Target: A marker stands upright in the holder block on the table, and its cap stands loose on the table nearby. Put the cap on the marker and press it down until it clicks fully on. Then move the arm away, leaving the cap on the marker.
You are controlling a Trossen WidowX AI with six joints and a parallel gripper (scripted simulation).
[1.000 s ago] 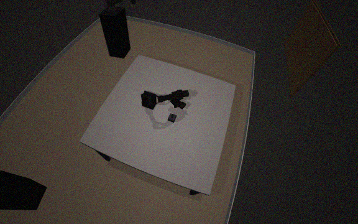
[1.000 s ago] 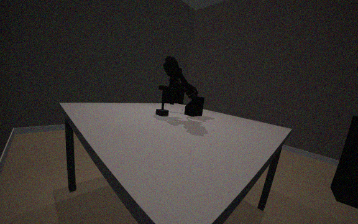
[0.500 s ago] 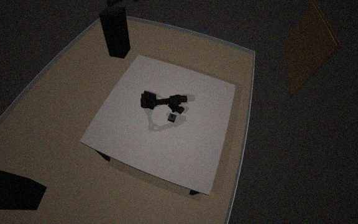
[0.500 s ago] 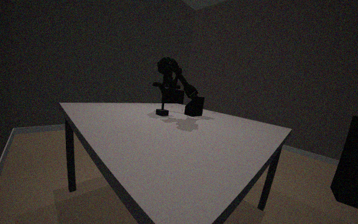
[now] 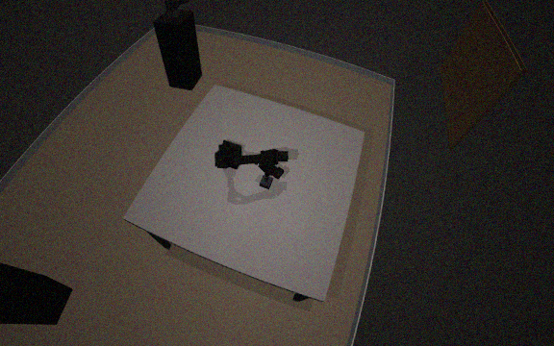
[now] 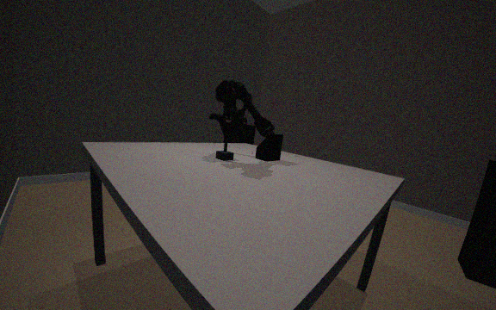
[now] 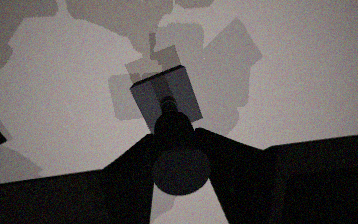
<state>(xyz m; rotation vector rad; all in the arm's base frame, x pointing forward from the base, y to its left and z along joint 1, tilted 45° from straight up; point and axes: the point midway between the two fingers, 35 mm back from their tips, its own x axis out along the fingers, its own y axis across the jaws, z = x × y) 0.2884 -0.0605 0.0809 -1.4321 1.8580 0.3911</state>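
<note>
Now: the holder block 110 mm below my gripper tip. The rest, counted from my gripper tip: marker cap 10 mm above.
</note>
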